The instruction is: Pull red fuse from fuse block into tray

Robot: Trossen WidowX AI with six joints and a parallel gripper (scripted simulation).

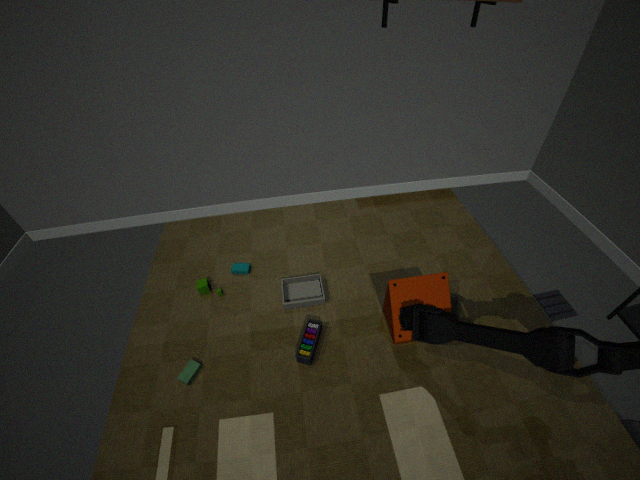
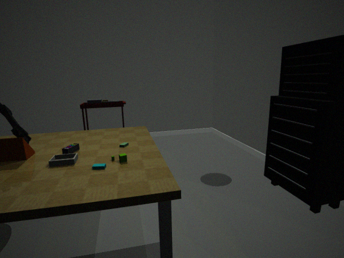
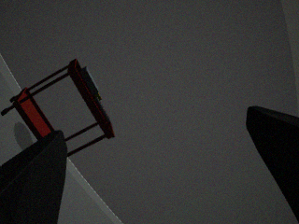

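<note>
Right now my gripper tip is 680 mm short of the red fuse, 570 mm to the left of it and 340 mm above it. From my gripper tip the other things lie so: tray (680 mm ahead, 740 mm to the right, 360 mm below).
</note>
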